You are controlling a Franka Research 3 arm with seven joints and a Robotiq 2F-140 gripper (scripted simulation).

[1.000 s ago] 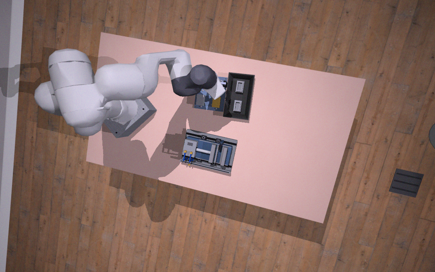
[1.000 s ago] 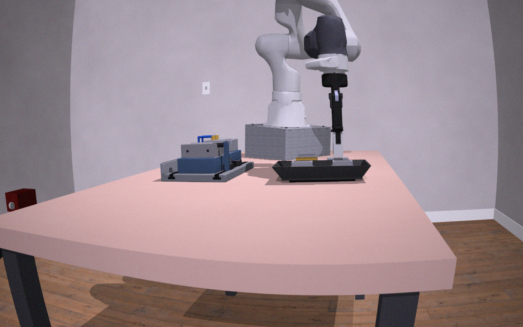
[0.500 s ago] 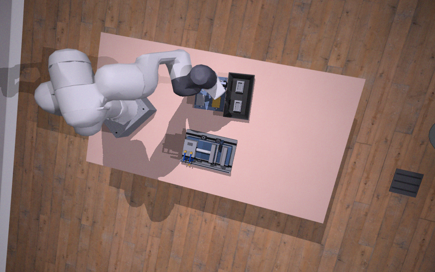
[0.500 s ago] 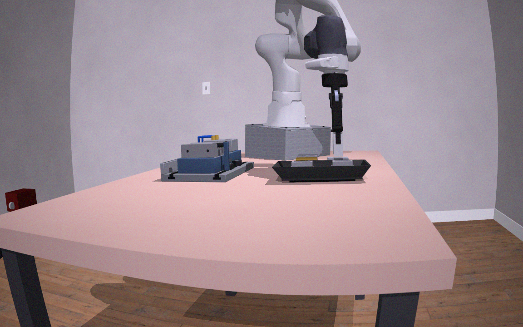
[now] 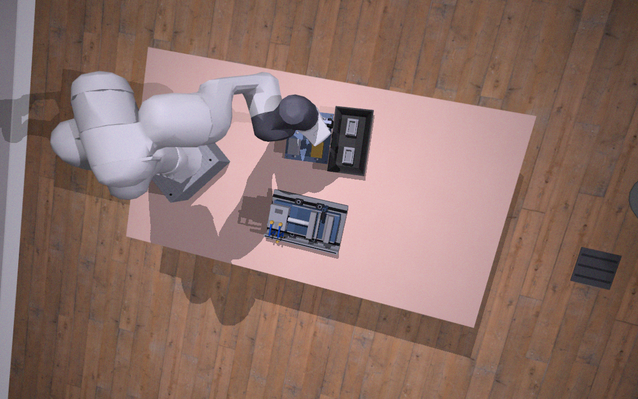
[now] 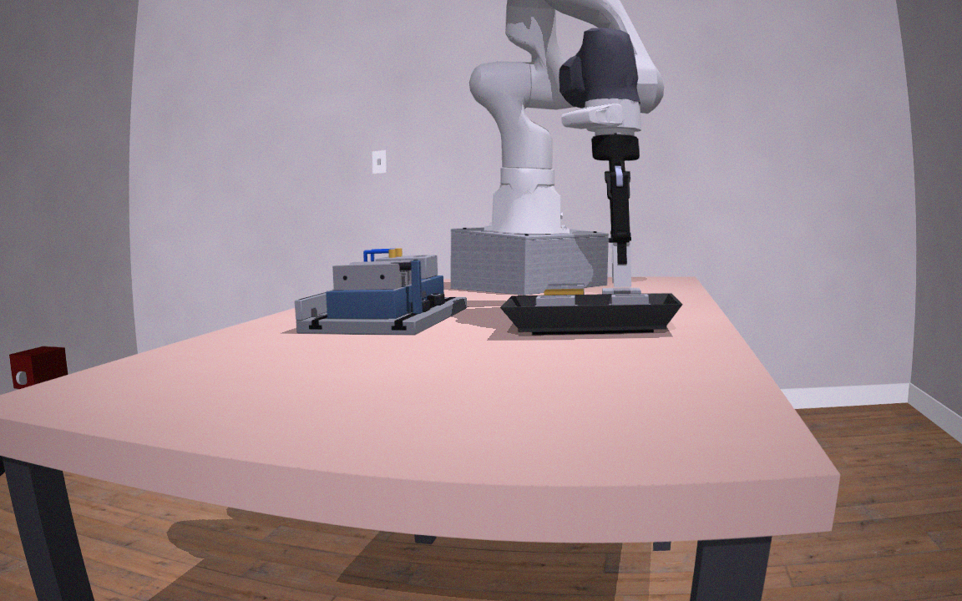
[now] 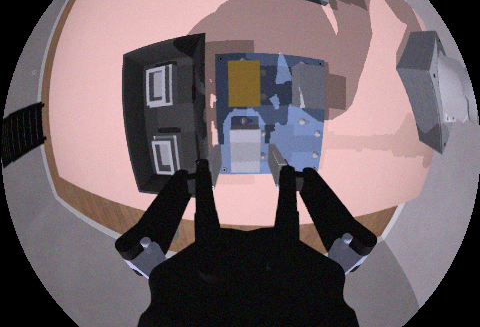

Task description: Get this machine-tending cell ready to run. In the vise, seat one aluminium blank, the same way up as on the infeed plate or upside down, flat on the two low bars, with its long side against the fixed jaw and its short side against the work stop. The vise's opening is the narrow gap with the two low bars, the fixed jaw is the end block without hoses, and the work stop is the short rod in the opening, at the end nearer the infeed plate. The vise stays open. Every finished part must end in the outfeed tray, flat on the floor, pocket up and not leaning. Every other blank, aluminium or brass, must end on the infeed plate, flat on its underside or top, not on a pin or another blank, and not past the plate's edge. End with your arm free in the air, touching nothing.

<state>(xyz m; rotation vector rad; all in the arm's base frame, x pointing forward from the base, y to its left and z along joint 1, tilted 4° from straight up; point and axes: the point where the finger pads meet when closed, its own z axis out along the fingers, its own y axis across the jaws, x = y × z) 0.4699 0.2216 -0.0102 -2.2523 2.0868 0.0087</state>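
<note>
My hand is 50 mm above the aluminium blank. The rest, counted from my hand: cylinder: 370 mm to the right, 80 mm behind; brass blank: 90 mm to the right, 50 mm below, 10 mm ahead; vise: 370 mm to the right, 40 mm below, 20 mm ahead.
</note>
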